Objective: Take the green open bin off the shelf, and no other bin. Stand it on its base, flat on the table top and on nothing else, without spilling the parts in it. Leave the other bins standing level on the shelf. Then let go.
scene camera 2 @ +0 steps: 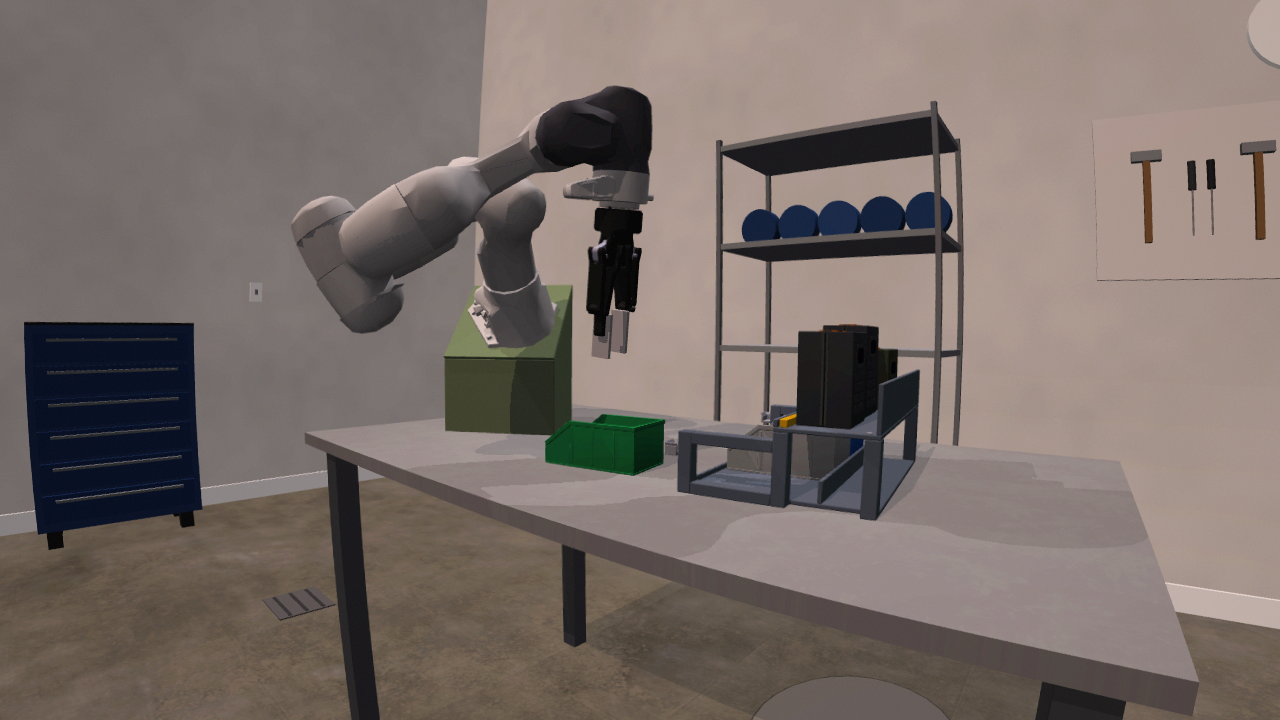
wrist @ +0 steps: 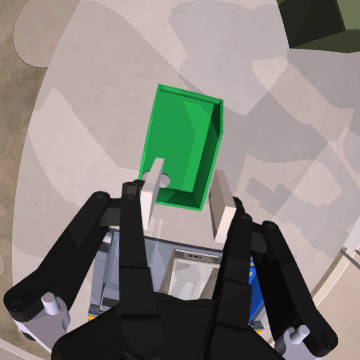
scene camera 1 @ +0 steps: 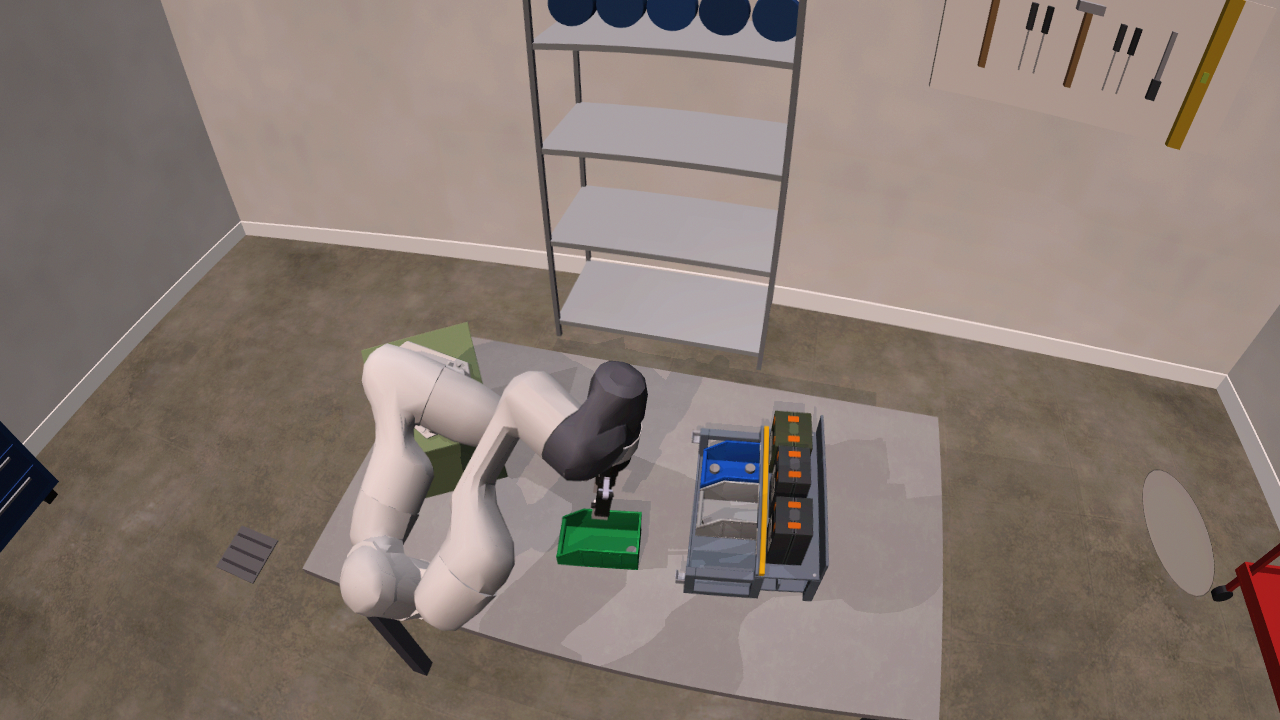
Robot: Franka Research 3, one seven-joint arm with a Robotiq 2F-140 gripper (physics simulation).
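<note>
The green open bin stands upright on its base on the table top, beside the low grey shelf and apart from it. Small round grey parts lie inside the bin, partly hidden by a finger in the wrist view. My gripper is partly open and empty, pointing down, clearly above the bin and not touching it. A blue bin and a light grey bin stand on the shelf and look level.
Several dark cases with orange marks stand on the shelf's rear part, behind a yellow bar. The olive pedestal under the arm stands at the table's other end. A tall rack stands by the wall.
</note>
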